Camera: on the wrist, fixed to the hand. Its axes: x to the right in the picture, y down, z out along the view.
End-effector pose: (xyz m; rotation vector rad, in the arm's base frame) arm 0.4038 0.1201 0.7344 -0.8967 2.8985 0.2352
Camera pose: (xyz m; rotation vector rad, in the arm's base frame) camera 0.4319 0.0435 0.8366 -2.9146 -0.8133 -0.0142
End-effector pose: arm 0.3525 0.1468 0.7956 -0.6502 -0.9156 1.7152
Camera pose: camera 0.4747 0.1926 0.7873 0.7592 -0.6889 -1.1415
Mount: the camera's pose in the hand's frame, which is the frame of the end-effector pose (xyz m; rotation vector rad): 0.0050 -0.0663 -0.1126 -0.1435 0.0229 -3.0777
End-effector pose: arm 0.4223 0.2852 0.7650 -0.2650 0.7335 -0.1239
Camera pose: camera 0.3487 0.1986 0.7003 1.2345 0.3320 2.7797
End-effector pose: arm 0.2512 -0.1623 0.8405 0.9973 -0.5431 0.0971
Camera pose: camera 0.3206 -0.1074 0.7442 0.6860 1.3864 -2.5129
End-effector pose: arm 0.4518 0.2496 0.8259 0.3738 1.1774 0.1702
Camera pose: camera 0.3455 0.2119 0.7596 -1.7168 0.5700 -2.2984
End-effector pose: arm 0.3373 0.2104 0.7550 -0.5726 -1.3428 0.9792
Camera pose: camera 0.4625 0.2018 0.7919 1.3581 -0.7039 -1.6224
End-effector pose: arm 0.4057 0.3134 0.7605 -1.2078 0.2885 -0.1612
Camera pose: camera 0.3782 0.1880 0.7854 0.5661 1.6490 2.4231
